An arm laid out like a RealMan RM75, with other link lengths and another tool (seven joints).
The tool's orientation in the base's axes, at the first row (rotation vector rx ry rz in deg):
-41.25, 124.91, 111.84
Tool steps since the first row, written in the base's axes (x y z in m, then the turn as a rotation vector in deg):
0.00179, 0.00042, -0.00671, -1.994, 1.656, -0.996
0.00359, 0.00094, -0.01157, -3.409, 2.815, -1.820
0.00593, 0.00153, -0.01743, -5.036, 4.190, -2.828
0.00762, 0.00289, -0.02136, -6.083, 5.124, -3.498
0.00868, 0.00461, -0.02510, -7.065, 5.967, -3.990
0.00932, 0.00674, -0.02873, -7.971, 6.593, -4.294
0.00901, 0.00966, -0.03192, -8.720, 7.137, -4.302
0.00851, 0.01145, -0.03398, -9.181, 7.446, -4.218
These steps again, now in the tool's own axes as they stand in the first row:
0.00101, -0.00680, 0.00107, 1.717, 0.036, 2.182
0.00124, -0.01193, 0.00194, 2.986, -0.045, 3.733
0.00138, -0.01819, 0.00292, 4.459, -0.191, 5.567
0.00111, -0.02239, 0.00448, 5.403, -0.301, 6.798
0.00123, -0.02613, 0.00649, 6.242, -0.284, 7.899
0.00156, -0.02958, 0.00897, 6.996, -0.140, 8.746
0.00235, -0.03218, 0.01235, 7.514, 0.200, 9.433
0.00315, -0.03373, 0.01450, 7.805, 0.489, 9.817

